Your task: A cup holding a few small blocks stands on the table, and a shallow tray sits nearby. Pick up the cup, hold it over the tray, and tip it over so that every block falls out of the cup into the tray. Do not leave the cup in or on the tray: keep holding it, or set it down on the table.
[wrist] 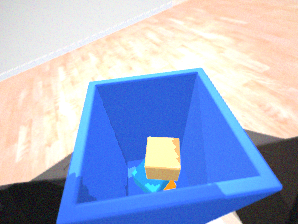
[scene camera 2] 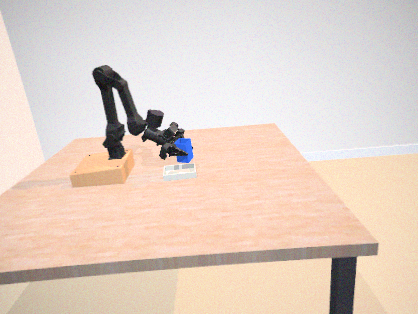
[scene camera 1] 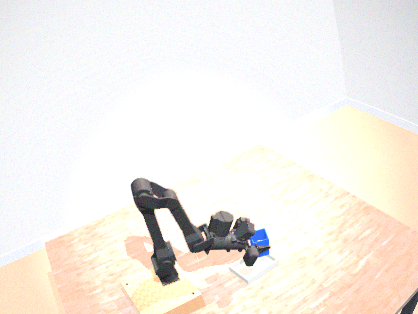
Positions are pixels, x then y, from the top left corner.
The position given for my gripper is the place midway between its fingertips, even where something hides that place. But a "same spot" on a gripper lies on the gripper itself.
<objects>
my gripper: wrist; scene camera 2; scene camera 1 268, 241
same spot on my gripper: (wrist: 44, 191) = (scene camera 2: 181, 137)
</objects>
